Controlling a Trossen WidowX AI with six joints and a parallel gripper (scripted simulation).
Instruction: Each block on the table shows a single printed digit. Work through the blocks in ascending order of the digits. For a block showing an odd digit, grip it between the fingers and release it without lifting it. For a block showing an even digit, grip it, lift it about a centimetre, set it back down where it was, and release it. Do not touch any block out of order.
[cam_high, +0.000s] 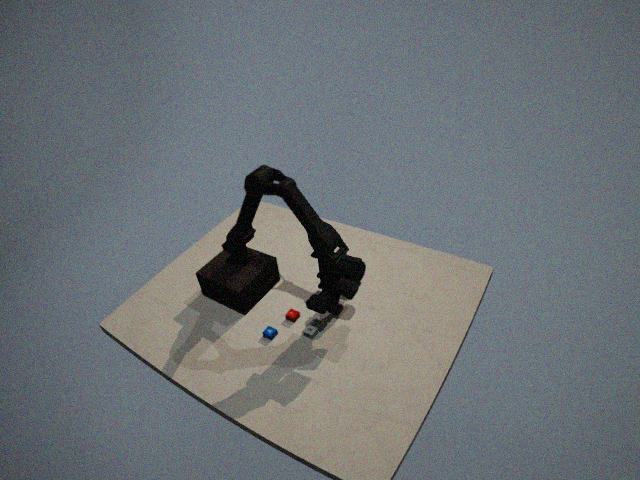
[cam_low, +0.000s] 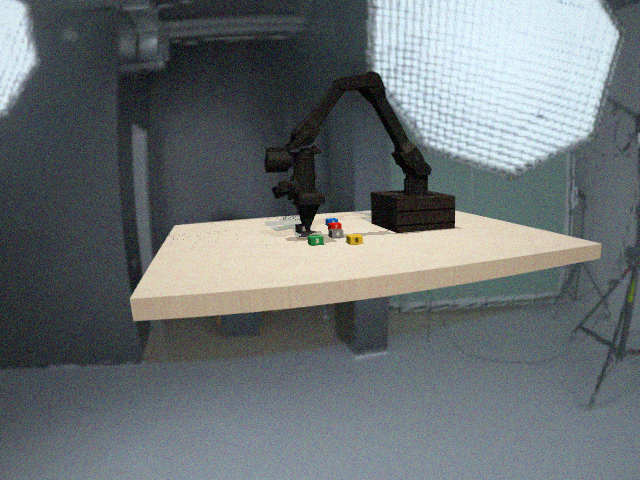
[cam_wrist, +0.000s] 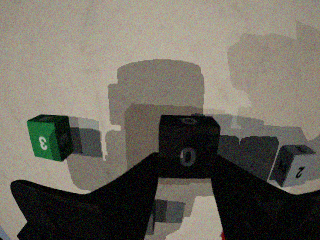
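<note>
Now: gripper tip 11 cm to the left of the white block and 1 cm above it. From my gripper tip the other things lie so: red block (9 cm to the right, 9 cm behind, 1 cm below); blue block (19 cm to the right, 9 cm behind, 1 cm below); grey block (8 cm behind, 2 cm to the left, 1 cm below).
</note>
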